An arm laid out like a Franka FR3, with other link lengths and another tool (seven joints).
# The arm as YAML. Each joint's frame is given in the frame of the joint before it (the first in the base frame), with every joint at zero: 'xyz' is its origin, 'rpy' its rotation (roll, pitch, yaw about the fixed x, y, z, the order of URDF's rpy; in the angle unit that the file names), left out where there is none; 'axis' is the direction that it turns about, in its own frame. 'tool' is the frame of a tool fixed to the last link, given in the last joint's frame.
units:
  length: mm
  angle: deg
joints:
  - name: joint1
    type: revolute
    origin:
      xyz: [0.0, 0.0, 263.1]
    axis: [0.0, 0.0, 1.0]
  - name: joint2
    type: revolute
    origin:
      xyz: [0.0, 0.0, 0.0]
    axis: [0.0, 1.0, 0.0]
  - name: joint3
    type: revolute
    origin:
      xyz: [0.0, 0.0, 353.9]
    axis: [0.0, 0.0, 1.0]
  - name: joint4
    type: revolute
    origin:
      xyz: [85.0, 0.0, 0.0]
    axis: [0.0, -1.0, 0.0]
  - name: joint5
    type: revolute
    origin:
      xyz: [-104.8, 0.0, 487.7]
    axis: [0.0, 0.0, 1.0]
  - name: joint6
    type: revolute
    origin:
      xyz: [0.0, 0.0, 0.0]
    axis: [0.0, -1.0, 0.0]
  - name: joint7
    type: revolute
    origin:
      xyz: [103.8, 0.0, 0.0]
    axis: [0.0, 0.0, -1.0]
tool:
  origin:
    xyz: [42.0, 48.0, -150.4]
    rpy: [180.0, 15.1, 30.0]
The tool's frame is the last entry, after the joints.
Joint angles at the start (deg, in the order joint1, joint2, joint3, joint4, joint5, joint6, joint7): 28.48, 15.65, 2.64, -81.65, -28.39, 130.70, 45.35
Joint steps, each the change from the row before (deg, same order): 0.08, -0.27, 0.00, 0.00, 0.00, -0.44, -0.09; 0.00, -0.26, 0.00, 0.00, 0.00, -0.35, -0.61; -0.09, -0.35, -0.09, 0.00, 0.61, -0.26, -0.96; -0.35, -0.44, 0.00, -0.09, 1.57, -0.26, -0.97; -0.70, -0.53, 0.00, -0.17, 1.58, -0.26, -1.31; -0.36, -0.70, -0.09, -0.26, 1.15, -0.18, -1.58; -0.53, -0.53, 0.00, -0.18, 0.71, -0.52, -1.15; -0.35, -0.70, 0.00, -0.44, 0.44, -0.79, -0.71; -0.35, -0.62, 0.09, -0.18, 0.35, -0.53, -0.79; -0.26, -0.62, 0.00, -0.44, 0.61, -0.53, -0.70; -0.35, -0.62, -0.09, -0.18, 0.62, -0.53, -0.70; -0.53, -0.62, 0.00, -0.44, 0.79, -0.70, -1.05; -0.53, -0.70, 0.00, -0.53, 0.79, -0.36, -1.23; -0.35, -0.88, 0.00, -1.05, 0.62, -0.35, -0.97
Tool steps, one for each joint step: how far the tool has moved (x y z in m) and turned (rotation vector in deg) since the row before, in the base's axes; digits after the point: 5 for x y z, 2 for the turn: -0.00183, -0.00040, 0.00266, -0.15, 0.08, -0.06; -0.00151, -0.00090, 0.00252, -0.46, 0.04, 0.30; -0.00096, -0.00288, 0.00401, -0.10, 0.20, 0.36; -0.00014, -0.00534, 0.00430, 0.74, 0.69, 0.10; 0.00178, -0.00993, 0.00452, 0.54, 0.67, 0.03; -0.00142, -0.00658, 0.00612, 0.07, 0.29, 0.59; 0.00043, -0.00827, 0.00347, -0.21, 0.43, 0.10; -0.00151, -0.00703, 0.00201, -0.34, 0.59, -0.12; -0.00195, -0.00534, 0.00489, -0.23, 0.20, 0.14; -0.00199, -0.00507, 0.00166, -0.08, 0.54, 0.06; -0.00098, -0.00738, 0.00485, 0.04, 0.31, -0.11; -0.00059, -0.00845, 0.00080, -0.19, 0.77, 0.02; -0.00129, -0.00793, 0.00198, -0.14, 0.49, 0.30; -0.00323, -0.00606, -0.00172, -0.28, 0.71, 0.30
